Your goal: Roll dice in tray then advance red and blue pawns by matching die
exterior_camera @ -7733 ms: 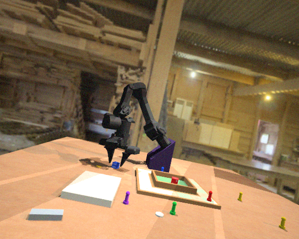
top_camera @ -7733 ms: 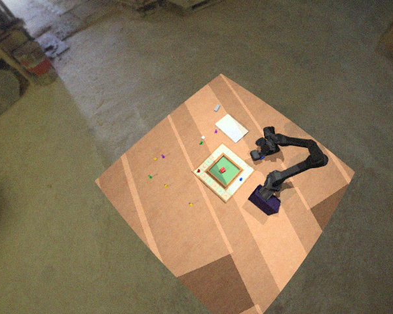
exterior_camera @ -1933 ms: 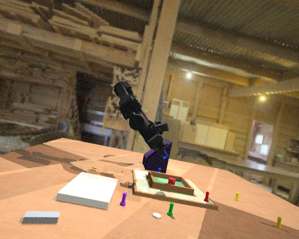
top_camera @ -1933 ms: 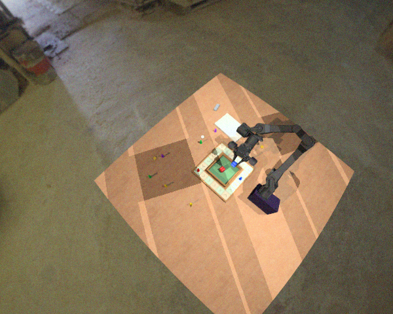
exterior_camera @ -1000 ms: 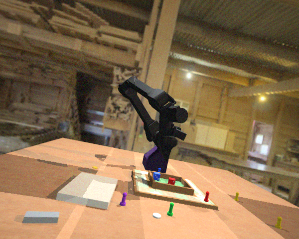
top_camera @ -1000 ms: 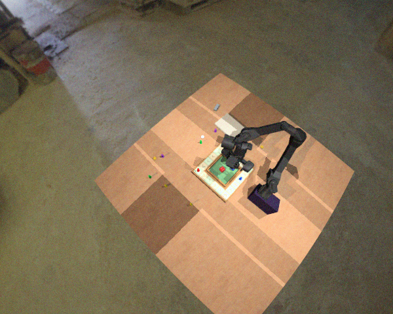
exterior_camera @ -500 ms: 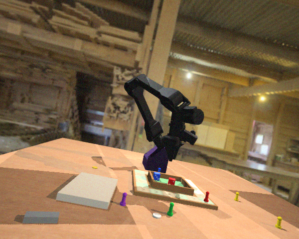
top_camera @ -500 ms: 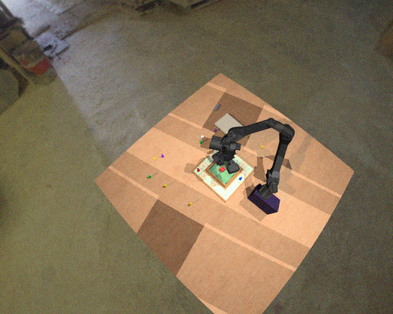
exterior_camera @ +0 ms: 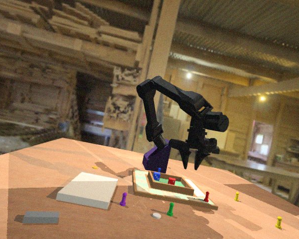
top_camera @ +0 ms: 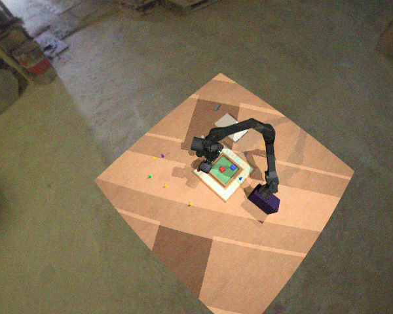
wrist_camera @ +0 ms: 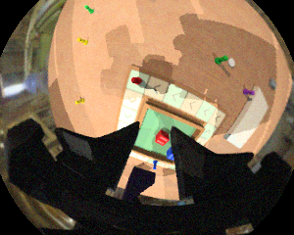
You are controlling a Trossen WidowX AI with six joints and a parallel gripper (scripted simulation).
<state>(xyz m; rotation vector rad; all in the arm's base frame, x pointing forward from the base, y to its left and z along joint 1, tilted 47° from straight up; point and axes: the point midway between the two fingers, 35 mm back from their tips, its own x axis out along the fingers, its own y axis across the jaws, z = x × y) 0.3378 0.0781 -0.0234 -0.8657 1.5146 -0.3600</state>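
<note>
My gripper tip is 7 cm above the red pawn, 6 cm to the right of it and 4 cm short of it. Round my gripper tip: white disc: 20 cm ahead, 12 cm to the right, 10 cm below; then green tray: 9 cm below, 7 cm behind, 5 cm to the right; then blue pawn: 18 cm behind, 9 cm to the right, 7 cm below.
</note>
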